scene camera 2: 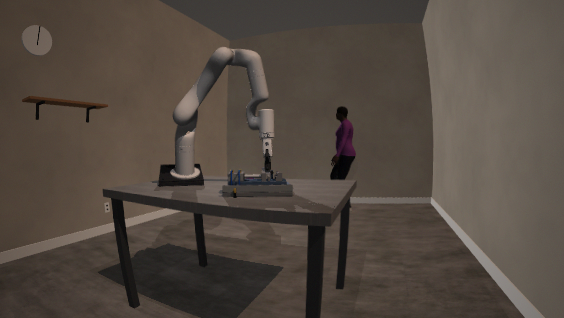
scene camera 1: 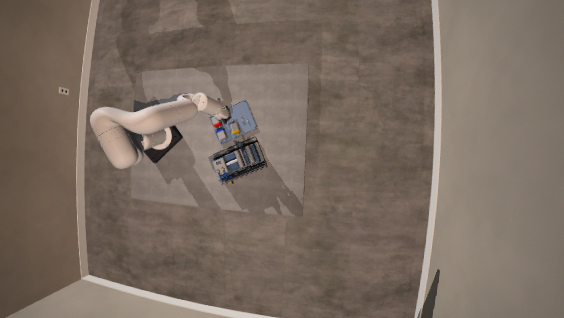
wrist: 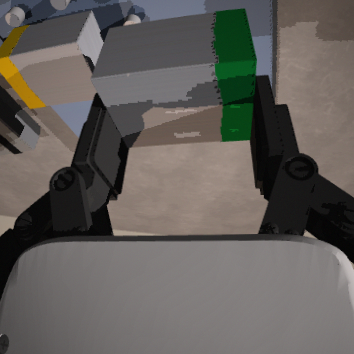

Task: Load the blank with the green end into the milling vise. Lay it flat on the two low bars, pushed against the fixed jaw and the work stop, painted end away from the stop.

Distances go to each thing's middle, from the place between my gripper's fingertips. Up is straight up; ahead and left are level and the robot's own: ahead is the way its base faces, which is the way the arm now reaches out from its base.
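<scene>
From my hand, the blue-grey fixture plate (scene camera 1: 242, 108) is 4 cm to the right and 1 cm ahead, and it sits 8 cm below. The green-ended blank (wrist: 185, 79) is 1 cm behind my hand, and 1 cm below it.
</scene>
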